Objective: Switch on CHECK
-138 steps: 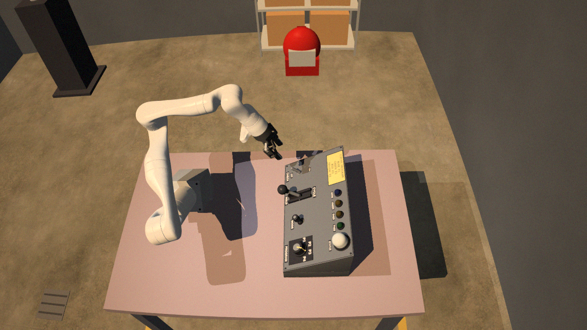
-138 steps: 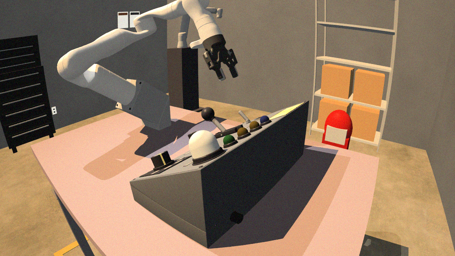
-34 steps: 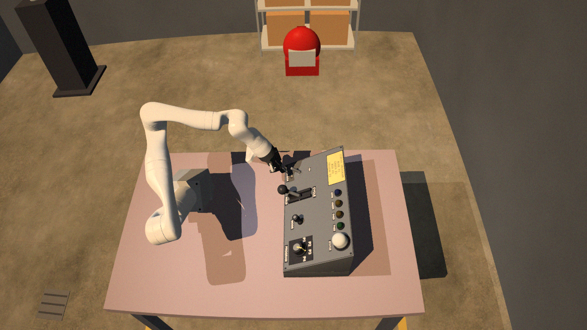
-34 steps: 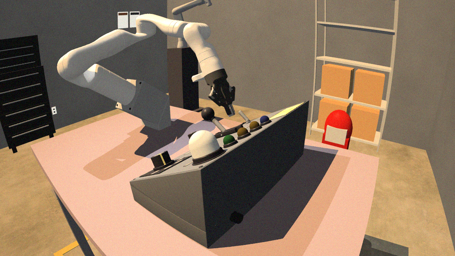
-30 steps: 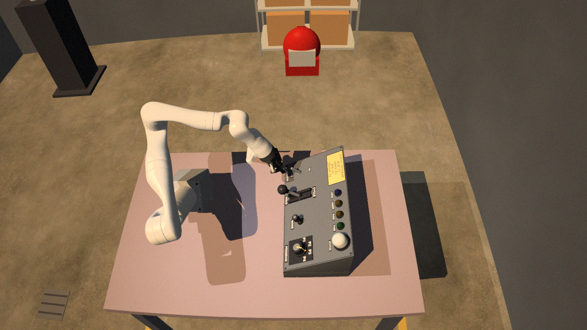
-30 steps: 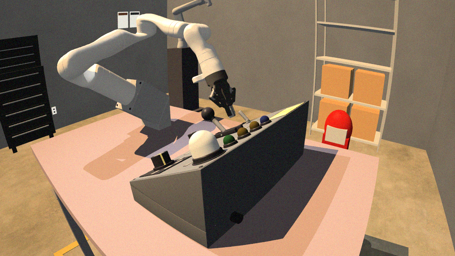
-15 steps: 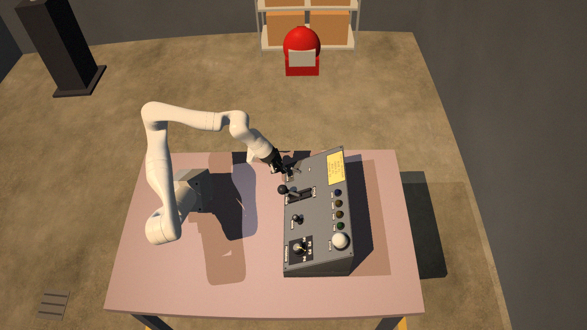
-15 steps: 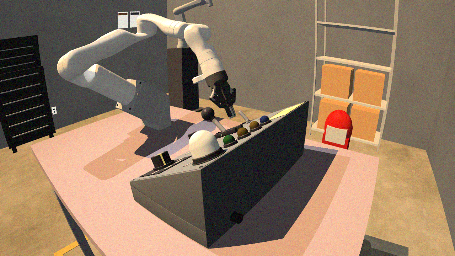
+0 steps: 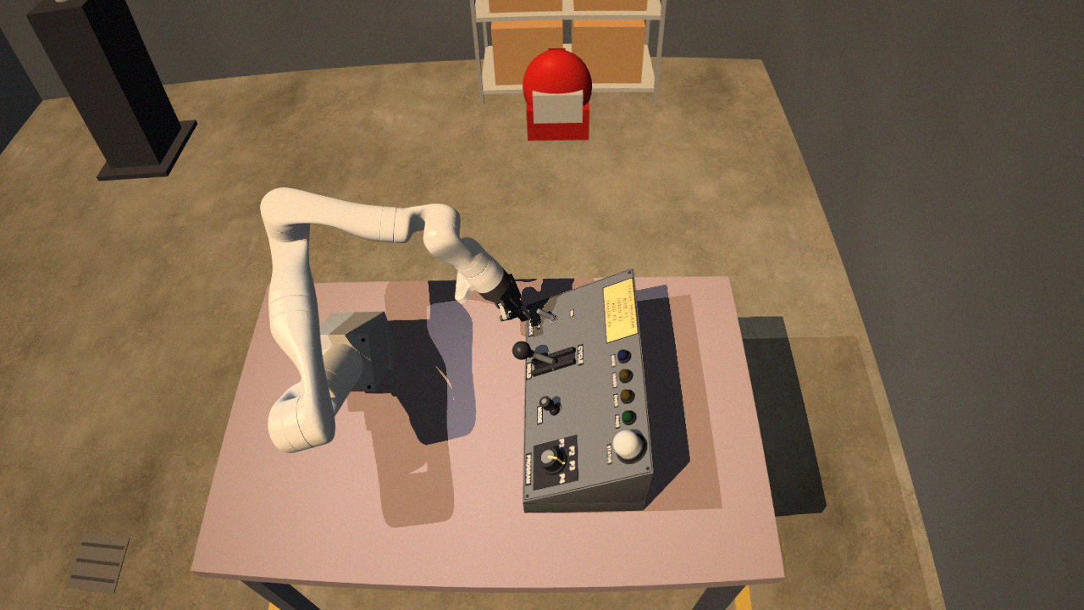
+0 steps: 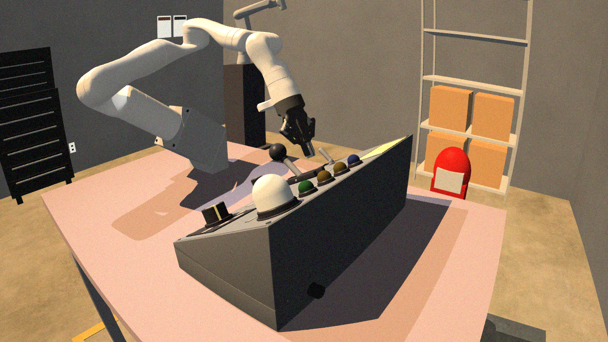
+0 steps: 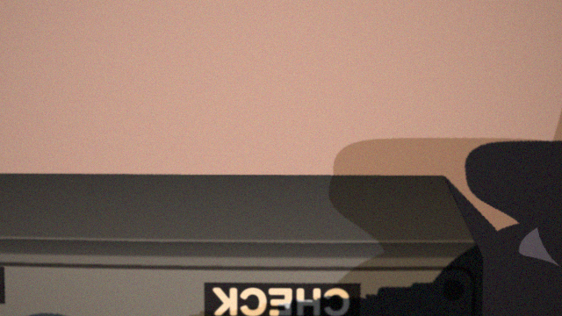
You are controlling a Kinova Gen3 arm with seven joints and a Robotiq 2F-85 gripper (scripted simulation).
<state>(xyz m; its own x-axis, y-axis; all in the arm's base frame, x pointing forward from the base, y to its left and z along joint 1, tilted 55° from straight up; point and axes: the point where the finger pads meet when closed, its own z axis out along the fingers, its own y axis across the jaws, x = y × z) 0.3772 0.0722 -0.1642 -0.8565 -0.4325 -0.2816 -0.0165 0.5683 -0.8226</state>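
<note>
Right now my hand is 6 cm short of the check toggle and 1 cm above it. From my hand the other things lie so: mode toggle: 7 cm ahead, 24 cm to the right, 1 cm below; then black ball lever: 4 cm ahead, 12 cm to the right.
</note>
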